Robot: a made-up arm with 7 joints. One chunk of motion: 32 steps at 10 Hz.
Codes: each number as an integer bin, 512 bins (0 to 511) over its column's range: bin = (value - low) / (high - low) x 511, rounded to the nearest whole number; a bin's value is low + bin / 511 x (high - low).
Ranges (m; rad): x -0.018..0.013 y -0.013..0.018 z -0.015..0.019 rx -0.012..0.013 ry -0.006..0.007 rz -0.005..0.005
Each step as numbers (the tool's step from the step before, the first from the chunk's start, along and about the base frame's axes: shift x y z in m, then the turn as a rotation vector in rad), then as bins.
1 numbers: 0.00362 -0.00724 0.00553 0.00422 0.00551 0.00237
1 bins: 356 95 309 332 452 377
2 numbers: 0.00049 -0.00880 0.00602 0.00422 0.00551 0.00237
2 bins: 305 69 316 332 452 377
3 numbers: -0.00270 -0.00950 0.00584 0.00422 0.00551 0.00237
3 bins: 252 58 313 332 452 377
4 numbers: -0.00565 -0.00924 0.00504 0.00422 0.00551 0.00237
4 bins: 204 62 301 332 452 377
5 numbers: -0.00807 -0.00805 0.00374 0.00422 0.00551 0.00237
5 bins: 164 82 282 332 452 377
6 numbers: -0.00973 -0.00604 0.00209 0.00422 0.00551 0.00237
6 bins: 136 115 257 332 452 377
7 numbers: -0.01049 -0.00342 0.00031 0.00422 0.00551 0.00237
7 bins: 124 158 230 332 452 377
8 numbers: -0.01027 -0.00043 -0.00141 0.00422 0.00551 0.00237
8 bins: 127 207 204 332 452 377
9 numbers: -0.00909 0.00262 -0.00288 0.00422 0.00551 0.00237
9 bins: 147 257 182 332 452 377
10 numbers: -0.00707 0.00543 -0.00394 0.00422 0.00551 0.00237
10 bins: 180 304 166 332 452 377
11 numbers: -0.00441 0.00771 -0.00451 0.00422 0.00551 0.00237
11 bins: 224 341 158 332 452 377
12 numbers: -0.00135 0.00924 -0.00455 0.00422 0.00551 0.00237
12 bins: 274 367 157 332 452 377
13 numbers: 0.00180 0.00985 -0.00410 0.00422 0.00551 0.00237
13 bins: 326 377 164 332 452 377
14 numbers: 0.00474 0.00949 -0.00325 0.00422 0.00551 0.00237
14 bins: 375 371 177 332 452 377
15 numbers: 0.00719 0.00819 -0.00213 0.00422 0.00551 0.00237
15 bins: 415 349 193 332 452 377
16 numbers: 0.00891 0.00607 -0.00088 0.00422 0.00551 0.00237
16 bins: 444 314 212 332 452 377
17 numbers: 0.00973 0.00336 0.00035 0.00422 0.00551 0.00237
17 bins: 457 270 231 332 452 377
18 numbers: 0.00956 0.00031 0.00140 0.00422 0.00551 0.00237
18 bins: 454 219 246 332 452 377
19 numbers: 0.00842 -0.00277 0.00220 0.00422 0.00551 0.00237
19 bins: 436 169 259 332 452 377
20 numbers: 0.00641 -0.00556 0.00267 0.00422 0.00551 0.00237
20 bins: 402 123 266 332 452 377
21 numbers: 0.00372 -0.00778 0.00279 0.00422 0.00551 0.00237
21 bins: 358 86 267 332 452 377
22 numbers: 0.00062 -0.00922 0.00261 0.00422 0.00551 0.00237
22 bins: 307 62 265 332 452 377
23 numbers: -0.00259 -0.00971 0.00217 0.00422 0.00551 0.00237
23 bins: 254 54 258 332 452 377
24 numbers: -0.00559 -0.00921 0.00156 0.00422 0.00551 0.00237
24 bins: 205 62 249 332 452 377
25 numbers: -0.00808 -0.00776 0.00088 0.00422 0.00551 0.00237
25 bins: 164 86 239 332 452 377
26 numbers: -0.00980 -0.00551 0.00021 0.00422 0.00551 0.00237
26 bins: 135 123 229 332 452 377
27 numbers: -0.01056 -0.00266 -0.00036 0.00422 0.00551 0.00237
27 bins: 123 170 220 332 452 377
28 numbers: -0.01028 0.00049 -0.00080 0.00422 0.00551 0.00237
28 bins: 127 222 213 332 452 377
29 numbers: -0.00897 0.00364 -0.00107 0.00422 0.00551 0.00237
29 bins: 149 274 209 332 452 377
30 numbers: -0.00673 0.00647 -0.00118 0.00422 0.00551 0.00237
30 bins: 186 321 208 332 452 377
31 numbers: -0.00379 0.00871 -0.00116 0.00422 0.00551 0.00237
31 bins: 234 358 208 332 452 377
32 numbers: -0.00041 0.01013 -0.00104 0.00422 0.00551 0.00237
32 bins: 290 381 210 332 452 377
